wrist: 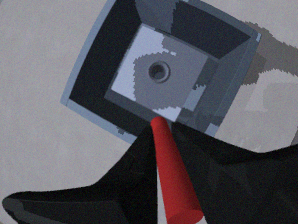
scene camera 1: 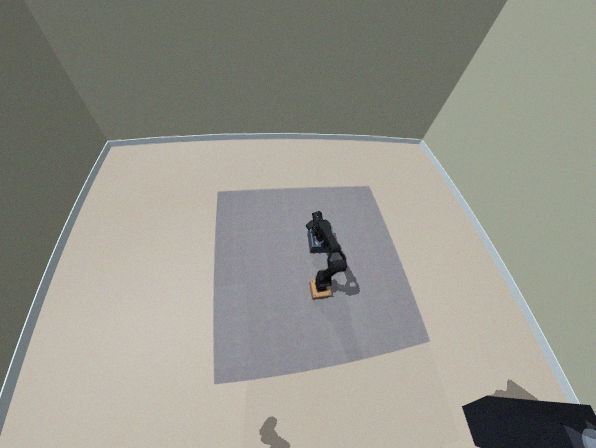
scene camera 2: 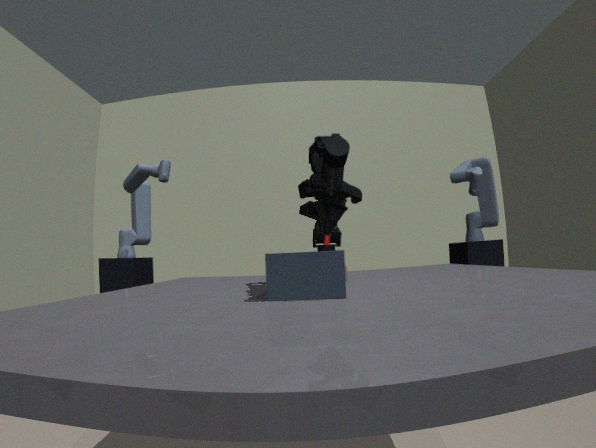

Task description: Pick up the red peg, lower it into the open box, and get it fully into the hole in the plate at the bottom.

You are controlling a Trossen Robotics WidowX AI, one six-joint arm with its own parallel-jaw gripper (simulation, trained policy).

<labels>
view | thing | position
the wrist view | gripper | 161, 130
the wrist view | grey-blue box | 230, 44
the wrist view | plate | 151, 52
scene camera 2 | gripper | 325, 235
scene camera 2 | grey-blue box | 302, 275
</labels>
